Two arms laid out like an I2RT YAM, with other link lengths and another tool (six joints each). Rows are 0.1 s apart.
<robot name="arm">
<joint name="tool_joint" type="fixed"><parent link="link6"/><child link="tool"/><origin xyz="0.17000 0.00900 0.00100" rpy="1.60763 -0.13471 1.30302"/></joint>
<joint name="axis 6" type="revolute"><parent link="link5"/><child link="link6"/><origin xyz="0.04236 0.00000 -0.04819"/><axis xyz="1 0 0"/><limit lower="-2.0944" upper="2.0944"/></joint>
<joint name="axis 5" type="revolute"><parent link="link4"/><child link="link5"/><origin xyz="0.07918 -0.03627 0.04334"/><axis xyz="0 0 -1"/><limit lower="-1.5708" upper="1.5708"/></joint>
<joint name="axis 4" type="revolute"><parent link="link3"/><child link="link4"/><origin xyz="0.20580 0.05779 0.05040"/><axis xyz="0 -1 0"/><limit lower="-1.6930" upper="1.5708"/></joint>
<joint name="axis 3" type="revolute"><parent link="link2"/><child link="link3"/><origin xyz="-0.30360 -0.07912 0.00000"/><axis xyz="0 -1 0"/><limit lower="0.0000" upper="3.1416"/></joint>
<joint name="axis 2" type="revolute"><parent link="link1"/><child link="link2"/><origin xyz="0.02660 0.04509 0.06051"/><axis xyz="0 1 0"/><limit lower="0.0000" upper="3.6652"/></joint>
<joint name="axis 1" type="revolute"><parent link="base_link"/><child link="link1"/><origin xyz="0.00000 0.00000 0.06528"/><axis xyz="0 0 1"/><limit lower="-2.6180" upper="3.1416"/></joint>
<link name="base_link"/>
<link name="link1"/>
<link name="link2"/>
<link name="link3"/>
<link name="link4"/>
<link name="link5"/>
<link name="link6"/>
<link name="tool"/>
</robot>
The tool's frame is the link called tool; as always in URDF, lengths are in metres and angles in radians.
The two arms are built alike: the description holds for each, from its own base.
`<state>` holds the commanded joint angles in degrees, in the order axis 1, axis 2, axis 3, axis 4, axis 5, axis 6, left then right.
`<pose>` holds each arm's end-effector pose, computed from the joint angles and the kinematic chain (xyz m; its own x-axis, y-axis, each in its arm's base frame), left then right.
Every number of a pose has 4 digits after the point.
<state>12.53 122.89 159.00 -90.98 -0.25 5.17 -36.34 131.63 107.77 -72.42 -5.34 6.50</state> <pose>0.4821 0.1044 0.3026 0.1164 0.9896 -0.0846 0.8274 -0.0495 0.5595 0.3336 -0.2255 0.0278 0.7438 0.6379 -0.1995 0.6254 -0.7696 -0.1291</pose>
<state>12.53 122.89 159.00 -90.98 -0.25 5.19 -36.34 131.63 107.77 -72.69 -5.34 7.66</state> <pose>0.4821 0.1044 0.3026 0.1167 0.9896 -0.0844 0.8274 -0.0499 0.5594 0.3326 -0.2248 0.0280 0.7551 0.6233 -0.2032 0.6090 -0.7816 -0.1348</pose>
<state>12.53 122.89 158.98 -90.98 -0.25 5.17 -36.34 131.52 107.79 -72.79 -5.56 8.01</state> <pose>0.4821 0.1044 0.3025 0.1164 0.9896 -0.0847 0.8276 -0.0495 0.5592 0.3330 -0.2241 0.0289 0.7595 0.6189 -0.2002 0.6042 -0.7852 -0.1357</pose>
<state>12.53 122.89 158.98 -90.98 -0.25 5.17 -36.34 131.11 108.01 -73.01 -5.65 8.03</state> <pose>0.4821 0.1044 0.3025 0.1164 0.9896 -0.0847 0.8276 -0.0495 0.5592 0.3339 -0.2243 0.0324 0.7611 0.6180 -0.1970 0.6046 -0.7859 -0.1293</pose>
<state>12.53 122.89 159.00 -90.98 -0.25 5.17 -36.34 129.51 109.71 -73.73 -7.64 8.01</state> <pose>0.4821 0.1044 0.3026 0.1164 0.9896 -0.0846 0.8274 -0.0495 0.5595 0.3448 -0.2233 0.0499 0.7727 0.6162 -0.1527 0.6090 -0.7874 -0.0958</pose>
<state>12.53 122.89 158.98 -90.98 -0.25 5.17 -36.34 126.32 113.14 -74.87 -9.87 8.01</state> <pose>0.4821 0.1044 0.3025 0.1164 0.9896 -0.0847 0.8276 -0.0495 0.5592 0.3620 -0.2259 0.0857 0.7852 0.6127 -0.0902 0.6141 -0.7891 -0.0145</pose>
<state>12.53 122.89 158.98 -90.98 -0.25 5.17 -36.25 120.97 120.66 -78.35 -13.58 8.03</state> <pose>0.4821 0.1044 0.3025 0.1164 0.9896 -0.0847 0.8276 -0.0495 0.5592 0.3837 -0.2244 0.1569 0.7861 0.6179 0.0160 0.6115 -0.7812 0.1254</pose>
